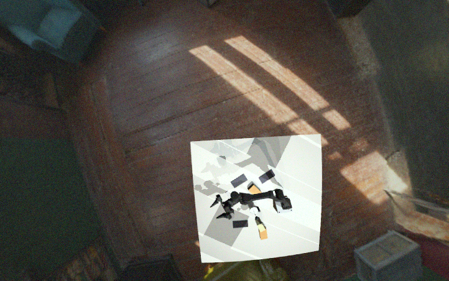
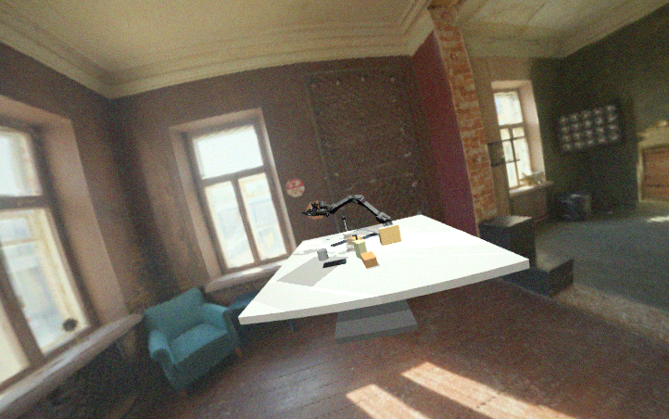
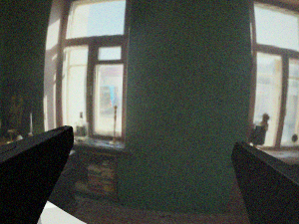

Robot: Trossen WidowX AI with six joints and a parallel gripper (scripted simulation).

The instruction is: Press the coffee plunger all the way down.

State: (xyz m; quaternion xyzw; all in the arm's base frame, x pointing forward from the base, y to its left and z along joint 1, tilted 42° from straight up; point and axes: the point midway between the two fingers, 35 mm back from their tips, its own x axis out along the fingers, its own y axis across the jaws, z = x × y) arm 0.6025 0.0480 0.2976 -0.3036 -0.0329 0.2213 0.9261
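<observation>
Right now my gripper tip is 33 cm past the coffee plunger, 17 cm above it and 13 cm to the right of it. The rest, counted from my gripper tip: coffee press: 34 cm behind, 22 cm below, 14 cm to the left; grey cylinder: 31 cm below, 20 cm to the left, 12 cm behind.
</observation>
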